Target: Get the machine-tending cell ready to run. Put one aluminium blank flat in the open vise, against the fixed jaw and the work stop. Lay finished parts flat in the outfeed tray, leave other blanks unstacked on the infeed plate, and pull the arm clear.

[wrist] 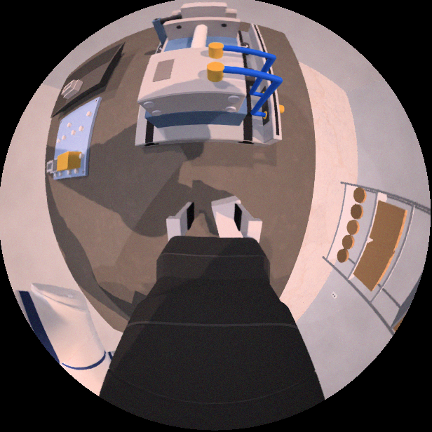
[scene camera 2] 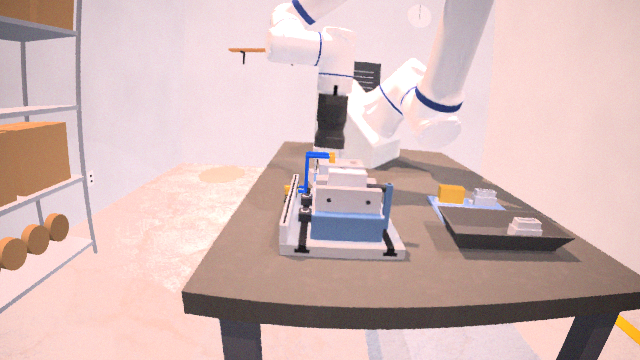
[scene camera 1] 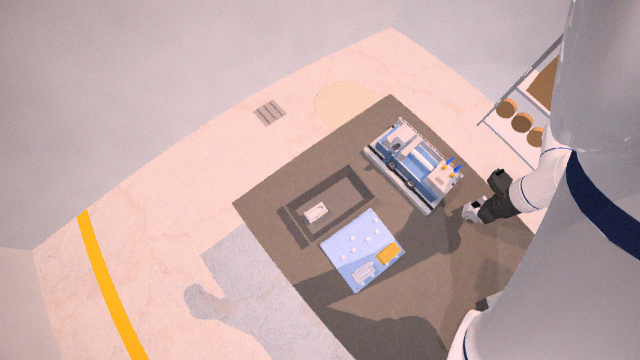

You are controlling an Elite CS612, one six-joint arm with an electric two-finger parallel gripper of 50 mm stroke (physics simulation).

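Frame: origin at the arm's base, x ahead, y left, z up, level; millimetres.
Seen in the pictures: gripper, fingertip midpoint: (scene camera 1: 468, 211); arm's base at its link origin: (scene camera 2: 373, 118).
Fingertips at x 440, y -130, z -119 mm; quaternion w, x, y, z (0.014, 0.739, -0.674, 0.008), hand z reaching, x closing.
Note:
Pixels of each thing's top centre, then the offset from my fingertips to it.
- vise at its top centre: (scene camera 2: 341, 170) (scene camera 1: 422, 152) 238 mm ahead, 43 mm left, 68 mm up
- stepped light part at its top centre: (scene camera 2: 527, 220) (scene camera 1: 316, 210) 286 mm ahead, 406 mm left, 15 mm up
- stepped part at its top centre: (scene camera 2: 485, 190) (scene camera 1: 365, 272) 72 mm ahead, 397 mm left, 11 mm up
- blue studded plate at its top centre: (scene camera 2: 473, 209) (scene camera 1: 363, 249) 123 mm ahead, 352 mm left, 24 mm down
- orange block at its top centre: (scene camera 2: 452, 187) (scene camera 1: 390, 252) 72 mm ahead, 307 mm left, 12 mm up
A plain light blank (wrist: 226, 215) lies on the table between the fingertips, nearer the right finger in the wrist view. My gripper (wrist: 213, 211) (scene camera 1: 475, 209) is open around it, holding nothing, beside the vise's near end. In scene camera 2 the vise hides the fingertips. The vise (scene camera 1: 419, 162) (scene camera 2: 347, 226) (wrist: 195, 118) shows no blank between its jaws, though the view inside is partly blocked. A stepped light part (scene camera 1: 316, 213) (scene camera 2: 525, 227) (wrist: 72, 89) lies in the dark tray (scene camera 2: 510, 244). Another stepped part (scene camera 1: 363, 273) (scene camera 2: 484, 197) rests on the blue studded plate (scene camera 1: 361, 225) (wrist: 87, 135).
An orange block (scene camera 1: 388, 254) (scene camera 2: 451, 194) (wrist: 68, 161) sits on the blue plate beside the stepped part. Blue bent pipes (wrist: 254, 75) with yellow ends stand over the vise's near end and one side. A shelf rack with boxes and round items stands beyond the table's edge.

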